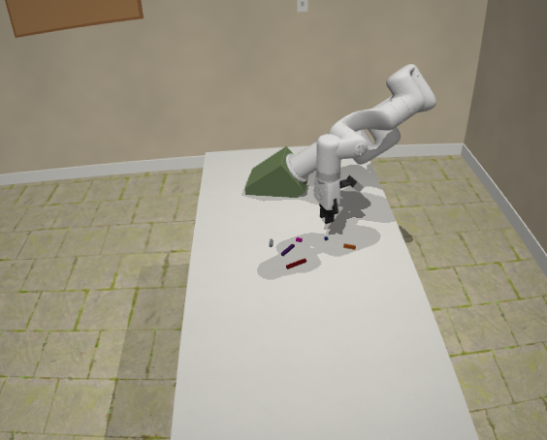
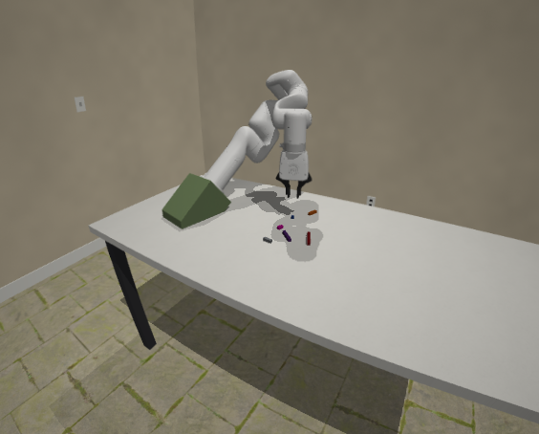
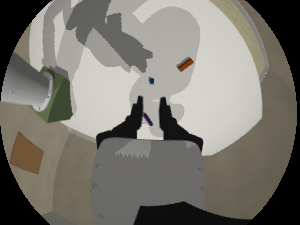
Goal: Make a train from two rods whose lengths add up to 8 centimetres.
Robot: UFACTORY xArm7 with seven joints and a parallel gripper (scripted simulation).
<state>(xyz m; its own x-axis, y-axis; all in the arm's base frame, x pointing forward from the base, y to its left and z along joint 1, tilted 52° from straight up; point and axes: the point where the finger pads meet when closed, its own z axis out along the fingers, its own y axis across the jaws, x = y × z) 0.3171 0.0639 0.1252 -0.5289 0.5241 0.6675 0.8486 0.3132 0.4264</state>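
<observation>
My hand is 140 mm short of the red rod, 100 mm above it and 90 mm to the left of it. From my hand the other things lie so: magenta rod 100 mm below, 90 mm to the right, 20 mm ahead; orange rod 100 mm below, 80 mm to the left, 40 mm ahead; blue rod 100 mm below.
</observation>
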